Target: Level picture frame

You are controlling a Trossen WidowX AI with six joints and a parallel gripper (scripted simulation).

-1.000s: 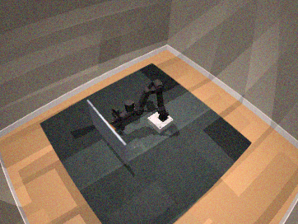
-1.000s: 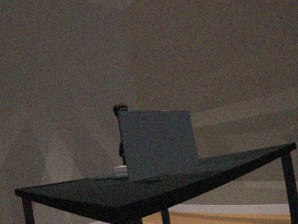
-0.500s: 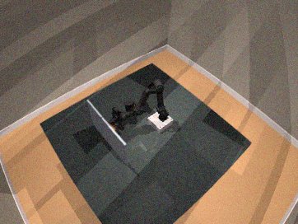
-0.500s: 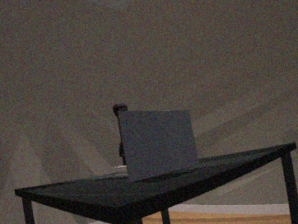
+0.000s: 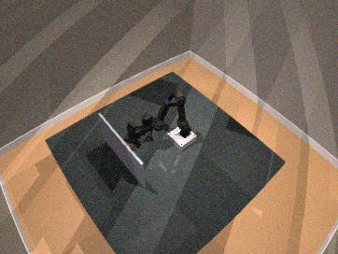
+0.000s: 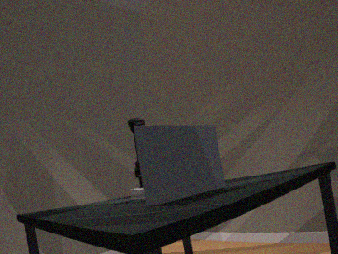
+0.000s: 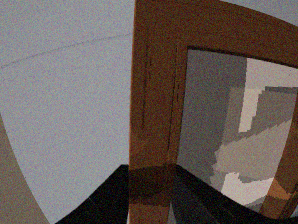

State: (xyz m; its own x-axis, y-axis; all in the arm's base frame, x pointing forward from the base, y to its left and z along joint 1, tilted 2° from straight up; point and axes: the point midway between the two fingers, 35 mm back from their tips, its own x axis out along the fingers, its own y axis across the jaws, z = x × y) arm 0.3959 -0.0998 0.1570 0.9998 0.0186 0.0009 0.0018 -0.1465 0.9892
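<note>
My gripper tip is now 50 mm above the brown wooden picture frame, 10 mm to the right of it and 10 mm short of it. Also, from my gripper tip: wall panel: 60 mm below, 20 mm ahead, 10 mm to the left.
</note>
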